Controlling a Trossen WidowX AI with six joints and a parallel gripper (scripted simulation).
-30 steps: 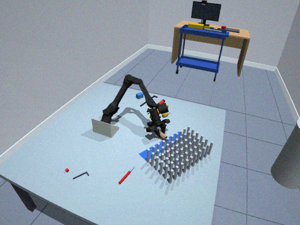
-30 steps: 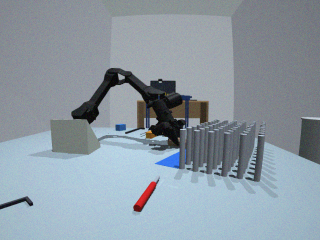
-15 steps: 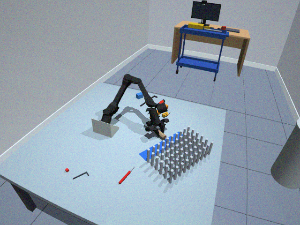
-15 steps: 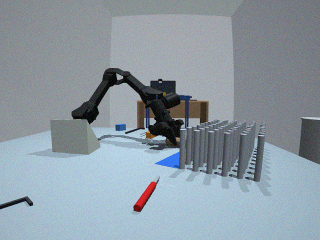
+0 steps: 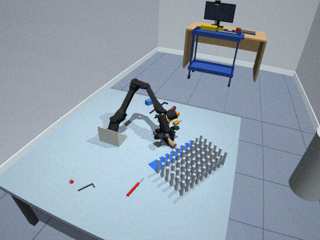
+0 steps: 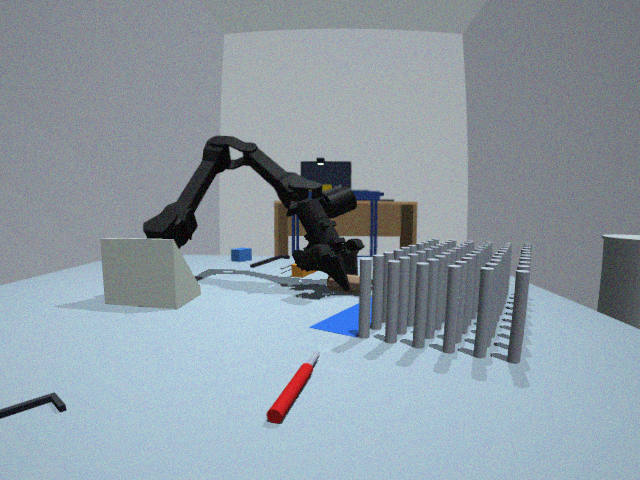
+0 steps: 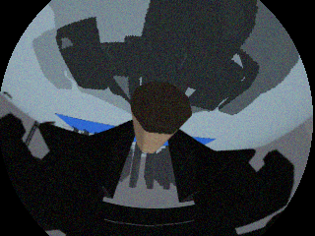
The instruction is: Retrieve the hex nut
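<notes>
My gripper tip is now 70 mm short of the blue taped strip, 70 mm to the left of it and 10 mm above it. Also, from my gripper tip: orange block: 140 mm behind, 260 mm to the left; red-handled screwdriver: 390 mm to the right; pick tool: 90 mm ahead, 40 mm to the right.
</notes>
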